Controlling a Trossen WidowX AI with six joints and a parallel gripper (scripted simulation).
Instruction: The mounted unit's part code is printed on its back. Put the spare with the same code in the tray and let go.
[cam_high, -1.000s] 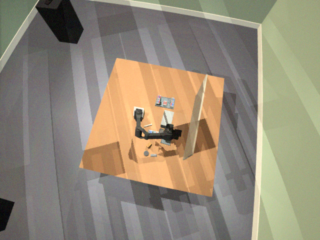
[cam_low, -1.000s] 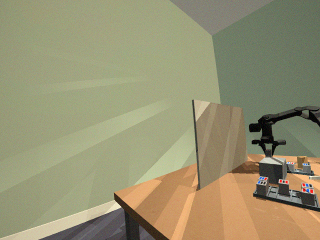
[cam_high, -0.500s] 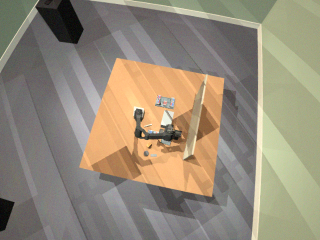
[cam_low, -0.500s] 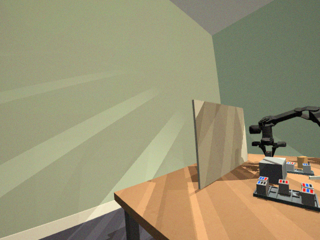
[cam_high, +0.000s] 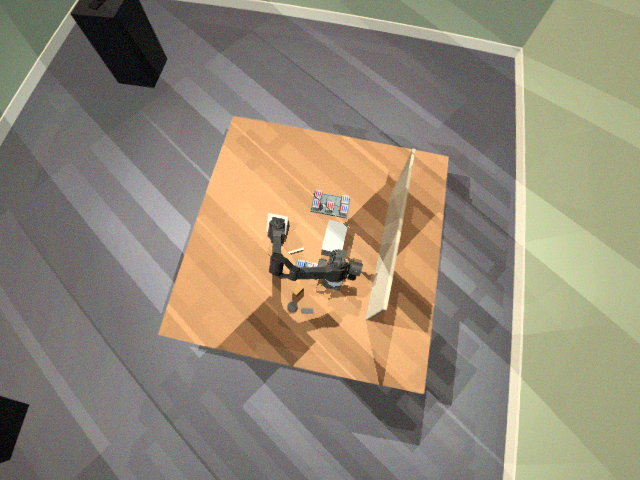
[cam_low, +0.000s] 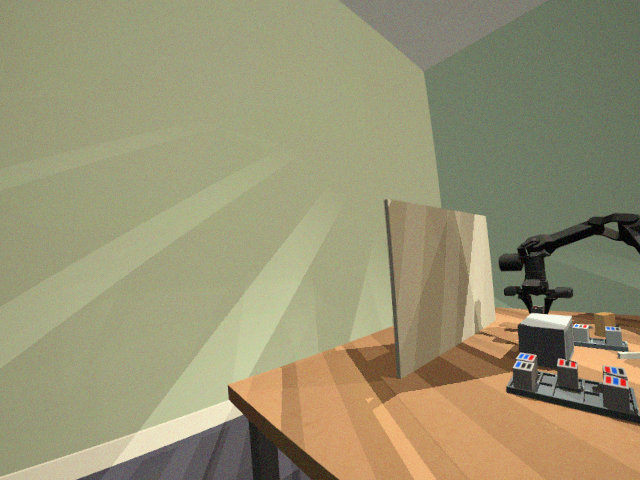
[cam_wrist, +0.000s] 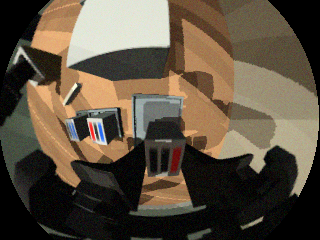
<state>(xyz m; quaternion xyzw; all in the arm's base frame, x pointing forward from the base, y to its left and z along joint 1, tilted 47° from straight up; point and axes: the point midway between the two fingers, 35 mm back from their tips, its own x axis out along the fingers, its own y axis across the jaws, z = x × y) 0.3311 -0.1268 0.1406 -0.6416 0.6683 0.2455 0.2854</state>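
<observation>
My gripper tip is 1 cm past the flat grey tray and 6 cm above it. From my gripper tip the other things lie so: rack: 15 cm behind, 1 cm to the left, 6 cm below; then mounted unit: 4 cm behind, 18 cm to the left, 2 cm below; then brown block: 17 cm behind, 11 cm to the right, 3 cm below.
</observation>
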